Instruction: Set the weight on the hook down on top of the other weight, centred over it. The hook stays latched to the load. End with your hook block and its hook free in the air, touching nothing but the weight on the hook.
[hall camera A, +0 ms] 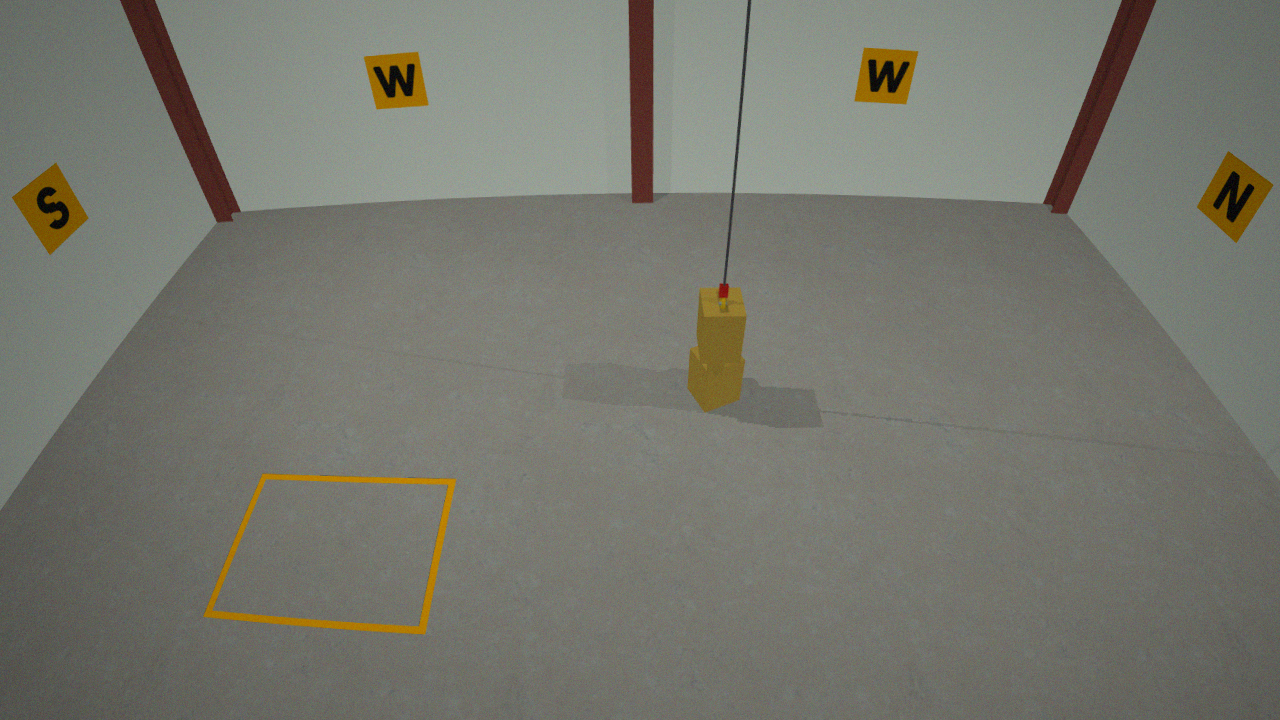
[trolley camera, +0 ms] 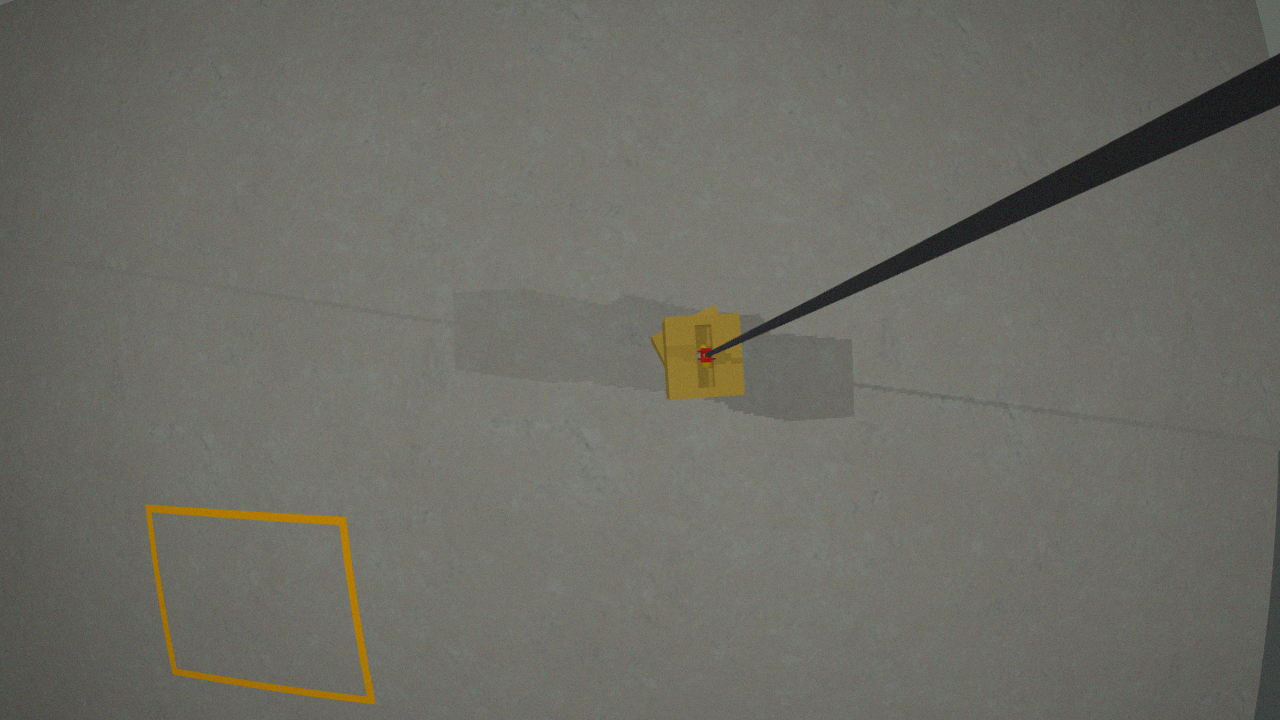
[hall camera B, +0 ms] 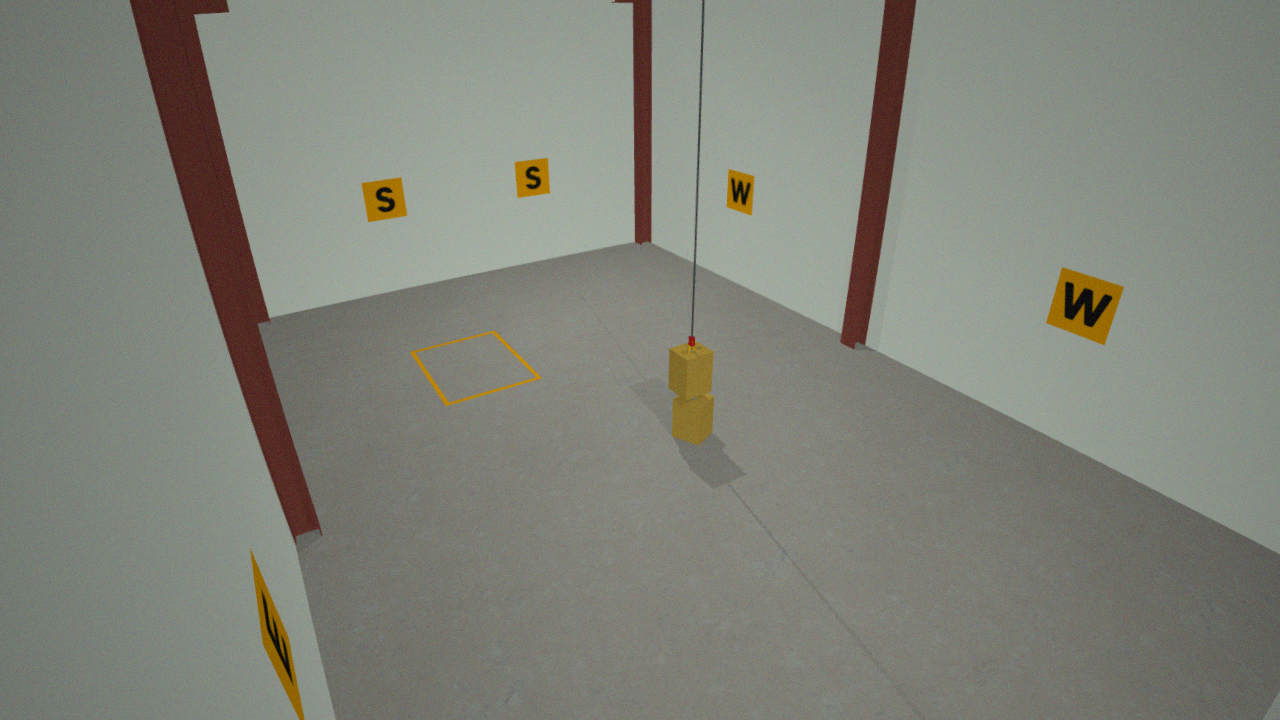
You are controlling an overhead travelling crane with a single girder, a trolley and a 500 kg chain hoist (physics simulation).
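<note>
My red hook block and hook (hall camera A: 723,293) (hall camera B: 691,342) (trolley camera: 706,355) are latched to the upper yellow weight (hall camera A: 720,337) (hall camera B: 690,371) (trolley camera: 680,380), which hangs upright. The other yellow weight (hall camera A: 713,389) (hall camera B: 692,420) (trolley camera: 657,343) stands on the floor directly below, turned to a different angle. In the trolley view its corners show past the left and top edges of the upper weight. In hall camera A it shows more on the left. The two are very close in height; whether a thin gap remains between them is hard to tell.
A yellow outlined square (hall camera A: 358,479) (hall camera B: 494,392) (trolley camera: 246,514) is marked on the floor, well away from the weights. Walls with letter signs and red columns (hall camera A: 641,107) (hall camera B: 877,179) stand around the hall. The chain (hall camera A: 735,152) (hall camera B: 697,179) (trolley camera: 984,219) runs up from the block.
</note>
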